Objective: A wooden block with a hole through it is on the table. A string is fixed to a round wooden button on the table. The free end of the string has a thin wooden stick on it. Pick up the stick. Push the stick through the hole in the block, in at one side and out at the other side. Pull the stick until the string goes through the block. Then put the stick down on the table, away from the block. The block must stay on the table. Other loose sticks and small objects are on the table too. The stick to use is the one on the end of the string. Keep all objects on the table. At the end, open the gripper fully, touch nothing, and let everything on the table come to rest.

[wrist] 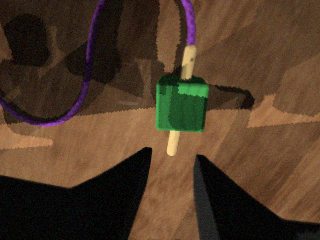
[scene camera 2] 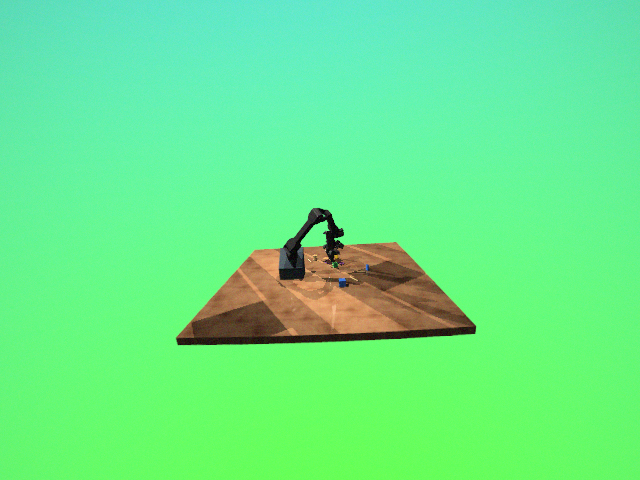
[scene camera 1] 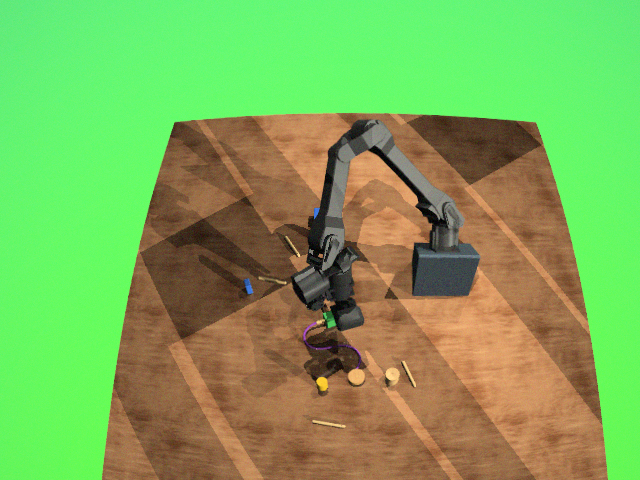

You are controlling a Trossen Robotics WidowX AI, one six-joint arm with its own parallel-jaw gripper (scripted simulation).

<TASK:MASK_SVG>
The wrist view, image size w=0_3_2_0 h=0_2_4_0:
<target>my gripper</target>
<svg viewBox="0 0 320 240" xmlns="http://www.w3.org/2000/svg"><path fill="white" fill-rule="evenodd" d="M196 155L193 169L194 205L200 240L320 240L320 223L285 220L279 217L257 199L255 200L251 197L249 193L239 187L204 155ZM152 148L144 147L105 172L70 188L0 175L0 240L128 240L146 188Z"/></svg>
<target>green block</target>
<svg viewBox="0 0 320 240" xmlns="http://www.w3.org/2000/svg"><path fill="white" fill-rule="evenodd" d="M162 76L157 83L156 128L169 131L203 132L209 94L207 82L202 77L191 77L189 81L179 80L180 76Z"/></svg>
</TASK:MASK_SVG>
